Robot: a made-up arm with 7 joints.
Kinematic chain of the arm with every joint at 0, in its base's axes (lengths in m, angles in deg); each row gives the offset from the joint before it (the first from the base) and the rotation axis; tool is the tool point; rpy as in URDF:
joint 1: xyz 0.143 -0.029 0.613 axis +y
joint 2: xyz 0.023 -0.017 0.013 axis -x
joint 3: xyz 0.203 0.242 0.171 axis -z
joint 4: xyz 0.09 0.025 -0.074 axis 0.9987 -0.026 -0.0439
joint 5: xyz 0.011 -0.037 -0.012 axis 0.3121 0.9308 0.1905
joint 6: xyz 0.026 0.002 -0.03 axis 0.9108 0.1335 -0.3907
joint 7: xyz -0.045 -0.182 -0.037 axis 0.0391 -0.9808 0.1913
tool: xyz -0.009 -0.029 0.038 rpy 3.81 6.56 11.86
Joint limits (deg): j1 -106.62..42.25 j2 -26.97..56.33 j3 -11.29..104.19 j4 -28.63..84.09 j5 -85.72..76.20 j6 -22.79..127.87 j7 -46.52..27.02
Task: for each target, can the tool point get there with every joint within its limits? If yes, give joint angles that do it. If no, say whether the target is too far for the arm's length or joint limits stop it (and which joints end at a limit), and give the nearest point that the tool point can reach.
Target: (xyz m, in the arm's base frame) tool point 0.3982 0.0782 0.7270
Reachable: yes | joints -47.64 -14.36 72.46 30.66 -59.72 66.00 13.42
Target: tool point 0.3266 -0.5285 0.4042
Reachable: no: joint limits stop it (at a limit: joint 2, joint 3, joint 5, joint 7) | nearest point 0.3144 -0.1479 0.4181 | short by 0.381 m
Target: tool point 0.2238 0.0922 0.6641
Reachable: yes | joints -65.71 6.54 70.65 33.82 -42.19 -3.44 13.03
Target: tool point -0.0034 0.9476 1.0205
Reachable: no: too far | nearest point 0.0244 0.4755 0.9453 | short by 0.479 m
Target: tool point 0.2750 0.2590 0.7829
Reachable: yes | joints -62.84 -11.17 42.62 60.85 46.27 35.77 6.05
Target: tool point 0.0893 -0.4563 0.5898
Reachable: no: joint limits stop it (at a limit: joint 1, joint 2, joint 4, joint 5, joint 7) | nearest point 0.0183 -0.1244 0.6980 | short by 0.356 m
